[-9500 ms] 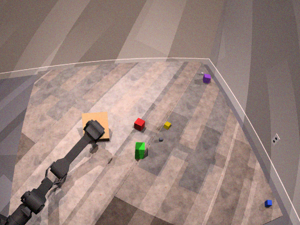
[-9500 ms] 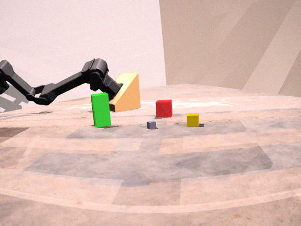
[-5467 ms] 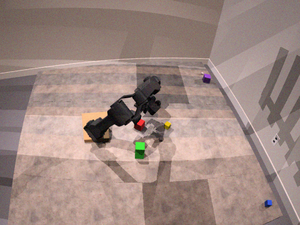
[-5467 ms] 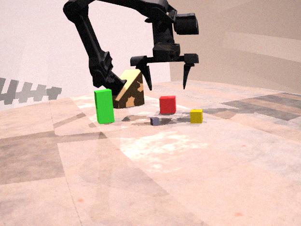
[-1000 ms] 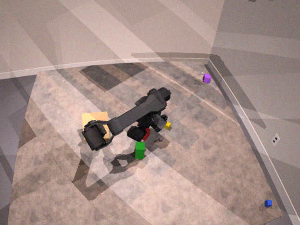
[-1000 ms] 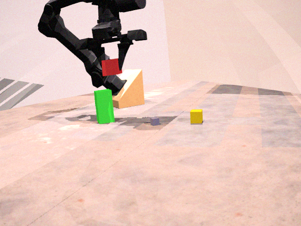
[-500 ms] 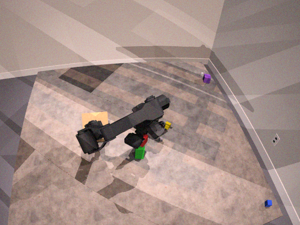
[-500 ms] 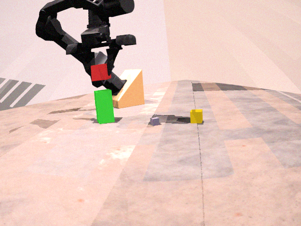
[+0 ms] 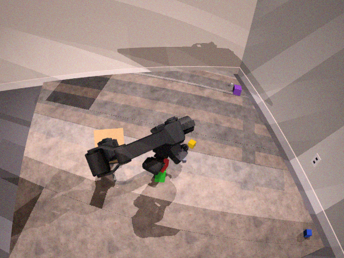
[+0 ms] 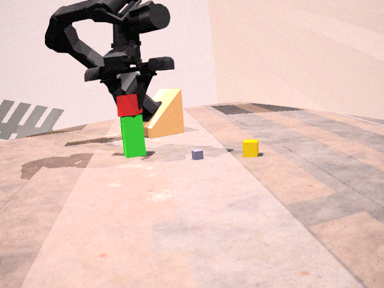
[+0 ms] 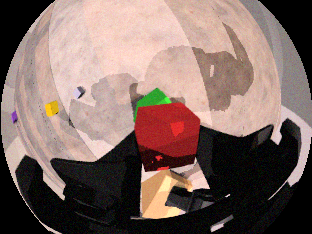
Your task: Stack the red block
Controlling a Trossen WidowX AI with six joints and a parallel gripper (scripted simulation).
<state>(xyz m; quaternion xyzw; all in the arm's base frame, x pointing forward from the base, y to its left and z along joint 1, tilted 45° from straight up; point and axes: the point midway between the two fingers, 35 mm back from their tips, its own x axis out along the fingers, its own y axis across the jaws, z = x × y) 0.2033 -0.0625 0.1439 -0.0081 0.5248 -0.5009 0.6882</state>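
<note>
Right now my gripper tip is 1 cm below the red block. Also, from my gripper tip: yellow cube (18 cm ahead, 15 cm to the left, 8 cm below); then blue cube (55 cm ahead, 45 cm to the right, 8 cm below); then grey cube (13 cm ahead, 7 cm to the left, 9 cm below).
</note>
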